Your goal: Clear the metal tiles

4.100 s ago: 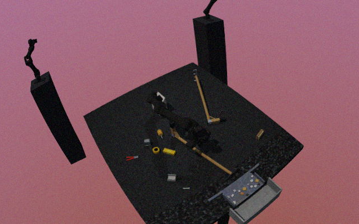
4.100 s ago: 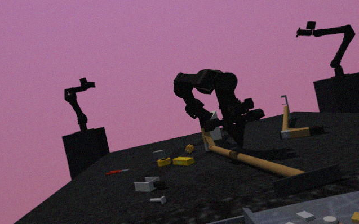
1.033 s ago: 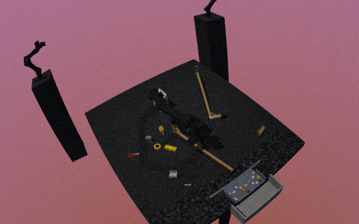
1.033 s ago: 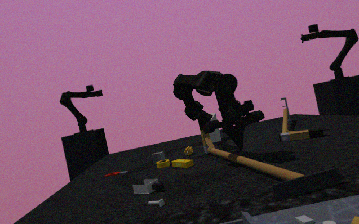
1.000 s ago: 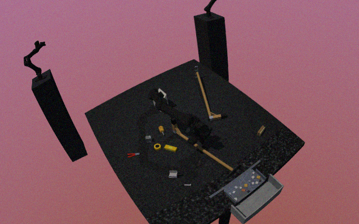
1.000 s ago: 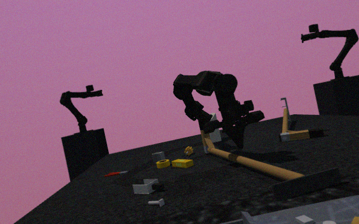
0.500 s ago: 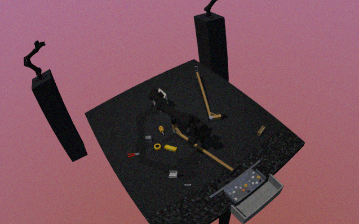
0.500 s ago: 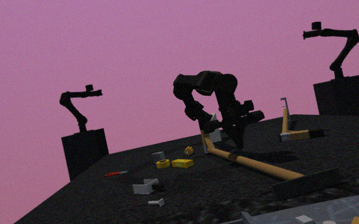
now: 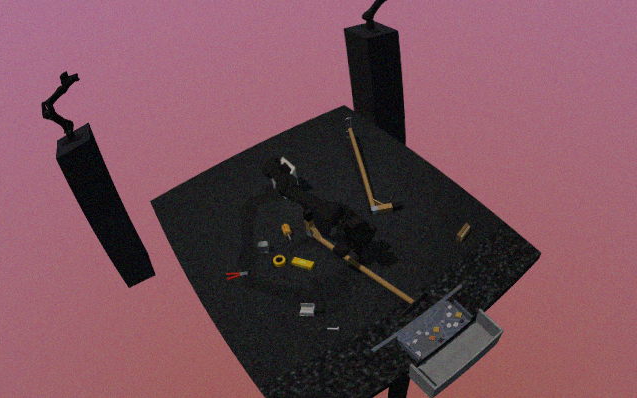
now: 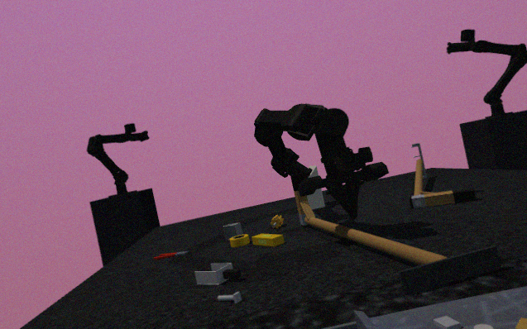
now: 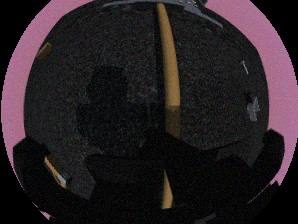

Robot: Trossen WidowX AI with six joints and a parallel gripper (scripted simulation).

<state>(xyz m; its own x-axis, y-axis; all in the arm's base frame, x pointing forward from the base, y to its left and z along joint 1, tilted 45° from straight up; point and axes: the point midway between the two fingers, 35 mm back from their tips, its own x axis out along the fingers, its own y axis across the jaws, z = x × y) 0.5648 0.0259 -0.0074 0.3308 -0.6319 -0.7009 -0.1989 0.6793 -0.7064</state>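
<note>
My gripper tip is 30 mm short of the long scraper, 20 mm to the left of it and 20 mm below it. Round my gripper tip: yellow tape ring (260 mm to the right, 190 mm behind, 30 mm below); yellow block (200 mm to the right, 120 mm behind, 30 mm below); yellow-handled screwdriver (320 mm behind, 160 mm to the right, 30 mm below).
</note>
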